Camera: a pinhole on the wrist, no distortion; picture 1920 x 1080 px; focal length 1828.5 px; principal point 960.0 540.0 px. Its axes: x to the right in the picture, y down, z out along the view. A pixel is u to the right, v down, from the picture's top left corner.
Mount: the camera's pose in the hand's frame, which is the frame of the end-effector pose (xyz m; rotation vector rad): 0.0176 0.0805 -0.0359 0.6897 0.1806 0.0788
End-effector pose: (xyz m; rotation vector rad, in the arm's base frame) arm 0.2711 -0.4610 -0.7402 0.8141 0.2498 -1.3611
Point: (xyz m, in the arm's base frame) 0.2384 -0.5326 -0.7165
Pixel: 795.6 428.3
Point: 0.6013 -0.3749 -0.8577
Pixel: behind the camera
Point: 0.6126 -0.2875 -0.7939
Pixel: behind the camera
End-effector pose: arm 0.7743 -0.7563 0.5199 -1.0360 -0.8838 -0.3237
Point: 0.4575 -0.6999 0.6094
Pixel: outside the picture
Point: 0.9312 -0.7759 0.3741
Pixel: behind the camera
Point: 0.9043 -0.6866 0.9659
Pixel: outside the picture
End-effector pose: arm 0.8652 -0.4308 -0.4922 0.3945 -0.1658 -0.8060
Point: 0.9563 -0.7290 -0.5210
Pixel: outside the picture
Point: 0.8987 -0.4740 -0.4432
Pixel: 1220.0 579.0
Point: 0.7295 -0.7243 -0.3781
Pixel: 1066.5 223.4
